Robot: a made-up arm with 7 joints.
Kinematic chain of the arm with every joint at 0, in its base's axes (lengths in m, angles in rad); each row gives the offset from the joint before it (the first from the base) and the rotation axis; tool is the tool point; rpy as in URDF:
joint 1: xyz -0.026 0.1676 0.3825 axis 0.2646 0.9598 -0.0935
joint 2: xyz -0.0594 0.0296 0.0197 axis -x
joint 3: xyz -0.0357 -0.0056 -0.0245 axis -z
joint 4: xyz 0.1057 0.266 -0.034 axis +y
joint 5: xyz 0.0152 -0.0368 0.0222 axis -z
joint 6: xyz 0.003 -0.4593 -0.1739 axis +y
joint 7: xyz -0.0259 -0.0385 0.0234 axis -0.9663 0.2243 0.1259
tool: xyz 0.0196 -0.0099 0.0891 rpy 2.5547 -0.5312 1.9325
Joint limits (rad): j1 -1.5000..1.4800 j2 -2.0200..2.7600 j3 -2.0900..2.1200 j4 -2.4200..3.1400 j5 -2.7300..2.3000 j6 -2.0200..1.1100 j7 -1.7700..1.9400
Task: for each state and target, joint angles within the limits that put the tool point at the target. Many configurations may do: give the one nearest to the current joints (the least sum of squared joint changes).
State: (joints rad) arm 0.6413 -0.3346 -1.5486 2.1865 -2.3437 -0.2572 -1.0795
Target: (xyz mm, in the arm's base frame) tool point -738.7 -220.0 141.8
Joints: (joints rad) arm 0.1517 -0.1298 -2.0377 2.1115 -2.6385 -0.2790 -1.2429
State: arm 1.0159 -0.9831 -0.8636 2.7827 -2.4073 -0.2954 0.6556
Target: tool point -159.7 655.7 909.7
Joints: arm 0.8714 -0.6586 -0.4164 2.3915 -2.5102 -0.2498 0.5389
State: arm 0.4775 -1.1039 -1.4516 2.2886 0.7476 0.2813 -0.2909
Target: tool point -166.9 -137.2 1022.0
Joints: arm 0.6025 -1.4013 -1.6728 2.4298 1.7278 0.1105 -0.6422
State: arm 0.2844 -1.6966 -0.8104 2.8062 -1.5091 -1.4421 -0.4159
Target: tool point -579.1 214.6 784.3
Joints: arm 0.5431 -1.7196 -0.5394 2.9189 -1.9477 -1.4788 -0.5055
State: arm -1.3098 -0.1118 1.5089 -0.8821 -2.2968 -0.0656 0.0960
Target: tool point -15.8 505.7 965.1
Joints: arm -1.4010 -0.0392 1.0120 -0.9138 -2.6359 0.0028 -0.1423
